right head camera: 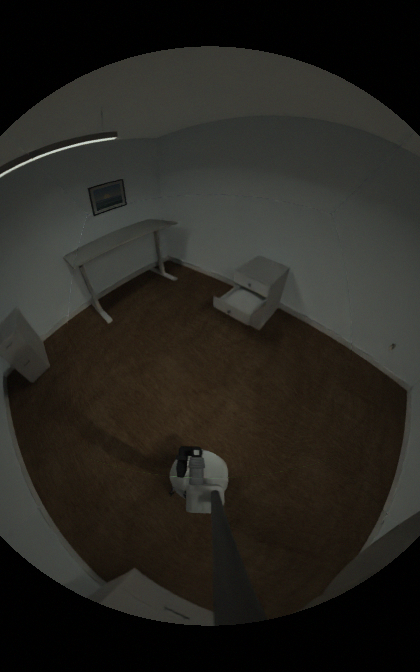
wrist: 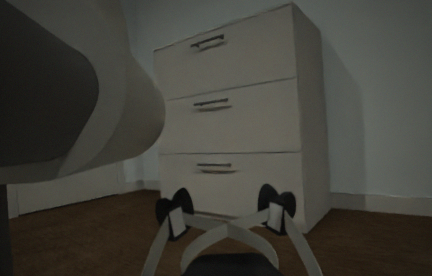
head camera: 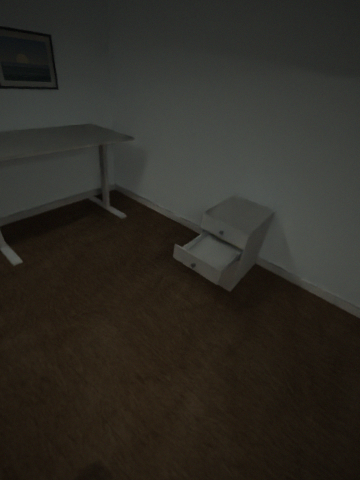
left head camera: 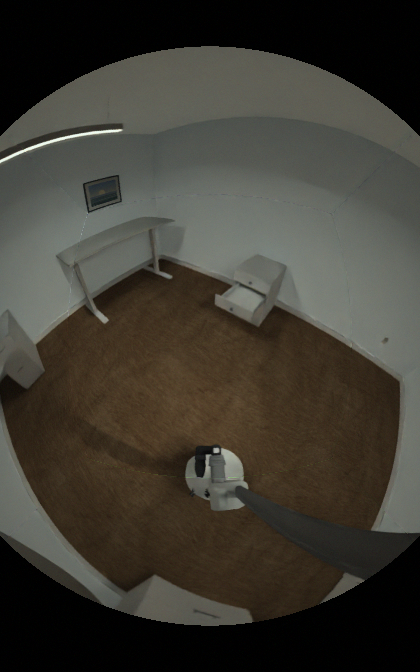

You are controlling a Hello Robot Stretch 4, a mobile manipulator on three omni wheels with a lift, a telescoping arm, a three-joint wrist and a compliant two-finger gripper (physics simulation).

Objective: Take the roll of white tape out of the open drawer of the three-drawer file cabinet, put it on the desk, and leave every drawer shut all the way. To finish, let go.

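The small white file cabinet (head camera: pixel 239 212) (left head camera: pixel 262 268) (right head camera: pixel 263 270) stands against the wall, right of centre in the head views. Its open drawer (head camera: pixel 212 272) (left head camera: pixel 242 311) (right head camera: pixel 241 313) sticks out below a shut top drawer. The roll of white tape cannot be made out in the drawer. The desk (head camera: pixel 65 136) (left head camera: pixel 115 236) (right head camera: pixel 117 236) stands along the wall to the left. My gripper (wrist: pixel 225 202) (left head camera: pixel 200 493) is open and empty, over the robot's base, far from the cabinet and the desk.
A large chest (wrist: pixel 235 120) with three shut drawers and bar handles fills the middle of the wrist view. Another white cabinet (left head camera: pixel 27 360) (right head camera: pixel 31 350) stands at the far left of both side head views. A framed picture (head camera: pixel 27 59) hangs above the desk. Brown floor lies between robot and cabinet.
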